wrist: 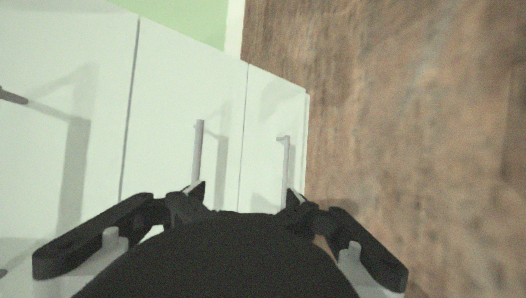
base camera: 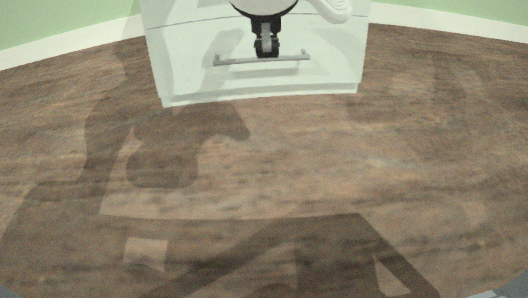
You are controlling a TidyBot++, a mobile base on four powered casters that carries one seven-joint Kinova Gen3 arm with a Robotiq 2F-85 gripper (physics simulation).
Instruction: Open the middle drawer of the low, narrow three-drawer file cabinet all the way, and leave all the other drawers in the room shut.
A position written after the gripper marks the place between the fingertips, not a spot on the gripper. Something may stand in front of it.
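Gripper (wrist: 246,193) visible. Drawer (wrist: 186,119). Drawer (wrist: 74,74). Drawer (base camera: 212,54).
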